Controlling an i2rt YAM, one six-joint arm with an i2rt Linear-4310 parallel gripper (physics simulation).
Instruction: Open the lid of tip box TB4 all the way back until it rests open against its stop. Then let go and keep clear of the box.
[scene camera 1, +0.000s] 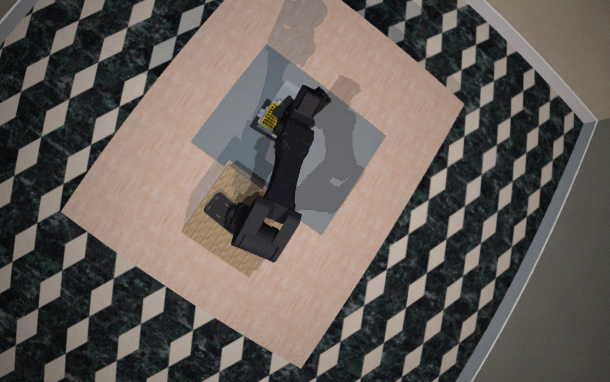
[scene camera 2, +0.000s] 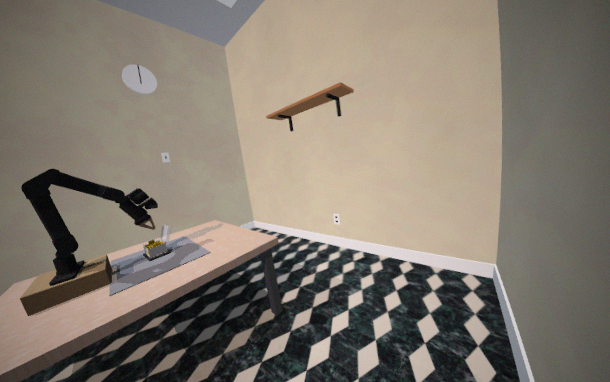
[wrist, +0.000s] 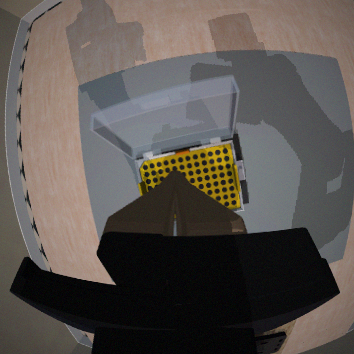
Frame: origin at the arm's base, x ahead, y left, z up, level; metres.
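Seen in the pictures: gripper, between the fingertips: (scene camera 2: 154, 228) (wrist: 174, 177); arm's base, origin of its link: (scene camera 1: 237, 223) (scene camera 2: 69, 272).
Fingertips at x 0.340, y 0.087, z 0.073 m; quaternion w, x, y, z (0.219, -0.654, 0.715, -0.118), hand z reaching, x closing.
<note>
Offsets run from my fingertips to a thing's top centre. "spot": to the spot under its first point. Level surfaces: height alone.
The tip box {0.073 m down, 0.021 m back, 0.002 m right} (scene camera 1: 269, 116) (scene camera 2: 156, 249) (wrist: 215, 175) has a pale body and a yellow top plate with rows of dark holes. No TB4 label is readable. Its clear lid {spot: 0.040 m down, 0.046 m ahead, 0.050 m left} (scene camera 1: 287, 90) (scene camera 2: 165, 233) (wrist: 167, 116) stands open at the hinge side, roughly upright and leaning a little away from the arm's base. Whether it touches its stop cannot be told. My gripper (scene camera 2: 153, 228) (wrist: 174, 177) is shut and empty, its tips together. It hangs above the box, apart from the lid, and hides the box's near part in the wrist view.
The box stands on a grey-blue mat {0.148 m down} (scene camera 1: 227, 115) (scene camera 2: 122, 285) (wrist: 270, 165) on the pale wooden table {0.150 m down} (scene camera 1: 135, 165) (scene camera 2: 90, 310) (wrist: 55, 100). The arm's base is on a wooden block (scene camera 1: 210, 235) (scene camera 2: 65, 298) at the mat's near side. A wall shelf (scene camera 2: 312, 102) is far off.
</note>
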